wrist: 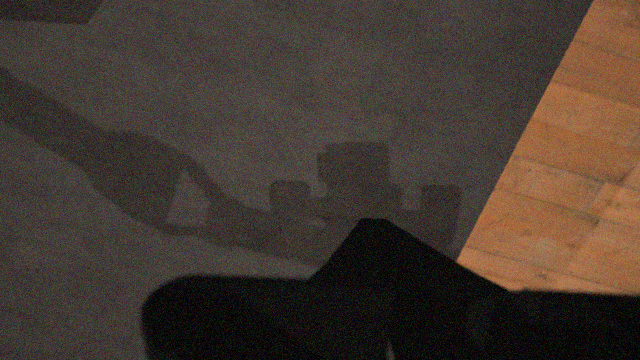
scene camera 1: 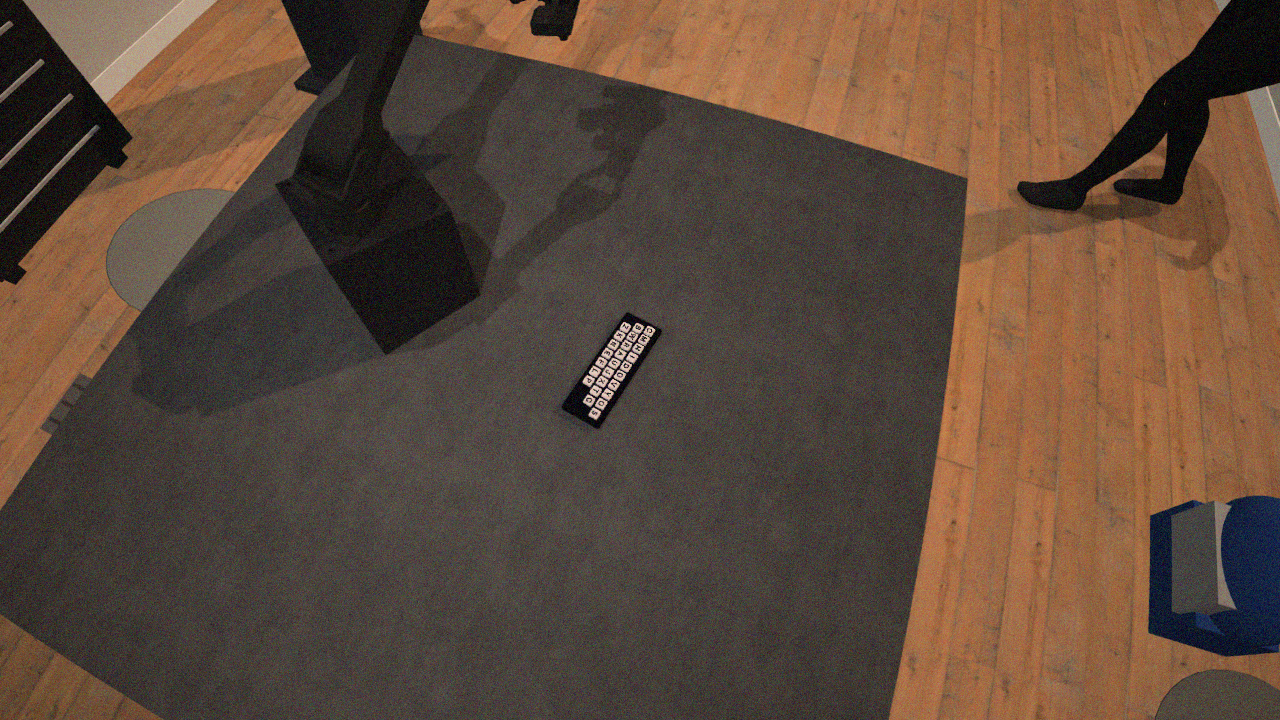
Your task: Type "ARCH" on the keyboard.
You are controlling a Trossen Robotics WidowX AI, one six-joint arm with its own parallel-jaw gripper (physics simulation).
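Pixels of known places: gripper, fingertip midpoint: (wrist: 371, 230) (scene camera 1: 564, 39); arm's base, origin of the base link: (scene camera 1: 348, 222).
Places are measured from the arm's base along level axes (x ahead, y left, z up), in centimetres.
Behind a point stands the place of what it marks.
Note:
A slim black keyboard (scene camera 1: 613, 369) {x 35.3, y 5.2, z -21.6 cm} with rows of white letter keys lies slantwise near the middle of the dark grey surface (scene camera 1: 760, 537) {x 63.9, y -8.7, z -22.9 cm} (wrist: 210, 75) {x 4.1, y 37.4, z -22.8 cm} in the scene view. Its letters are small and hard to read for certain. The keyboard cannot be made out in the wrist view. My gripper (wrist: 371, 230) {x 4.3, y 50.3, z -4.4 cm} is shut and empty, black along the bottom of the wrist view, above the surface and near its edge. In the scene view, a dark part of the arm's end hangs at the top edge, well away from the keyboard; the fingertips are not clear there.
The arm's black base block (scene camera 1: 407, 277) {x 6.0, y 0.4, z -9.5 cm} stands left of the keyboard. The arm's shadow (scene camera 1: 572, 201) {x 14.3, y 32.3, z -22.9 cm} (wrist: 135, 175) {x 15.8, y 32.8, z -22.9 cm} falls on the surface. Wooden floor (scene camera 1: 1029, 358) (wrist: 565, 200) lies beyond its edge. A dark figure's legs (scene camera 1: 1186, 134) and a blue object (scene camera 1: 1262, 573) are at right.

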